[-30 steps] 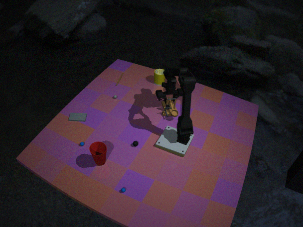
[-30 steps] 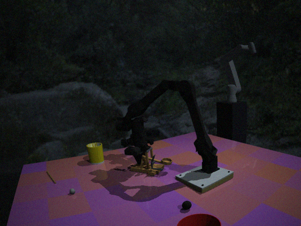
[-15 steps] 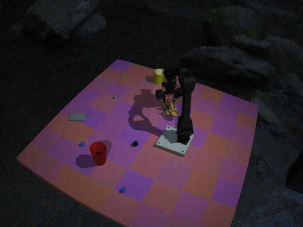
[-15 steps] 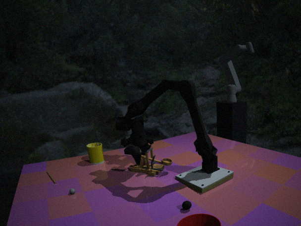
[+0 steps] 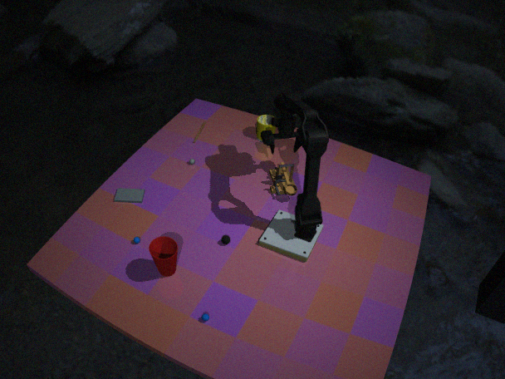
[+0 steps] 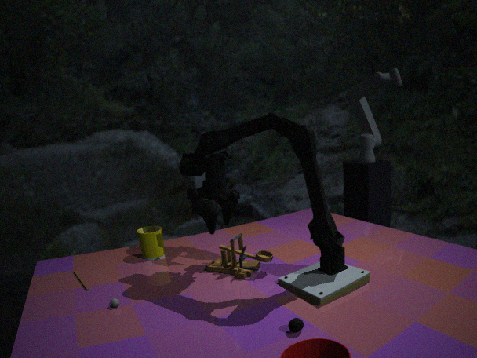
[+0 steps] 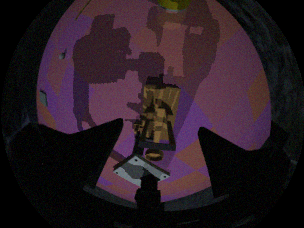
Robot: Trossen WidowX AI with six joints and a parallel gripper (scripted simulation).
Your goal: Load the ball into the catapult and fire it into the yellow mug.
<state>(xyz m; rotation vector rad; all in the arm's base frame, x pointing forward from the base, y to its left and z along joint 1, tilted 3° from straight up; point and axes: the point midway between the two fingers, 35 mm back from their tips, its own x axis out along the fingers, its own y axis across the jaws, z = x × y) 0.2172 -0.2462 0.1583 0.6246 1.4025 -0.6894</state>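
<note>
Now: the black ball 10 mm ahead of my gripper tip, 420 mm to the left of it and 110 mm below it. The rest, counted from my gripper tip: grey ball: 360 mm ahead, 120 mm to the left, 110 mm below; wooden catapult: 40 mm behind, 70 mm to the left, 70 mm below; yellow mug: 180 mm ahead, 220 mm to the right, 100 mm below.
</note>
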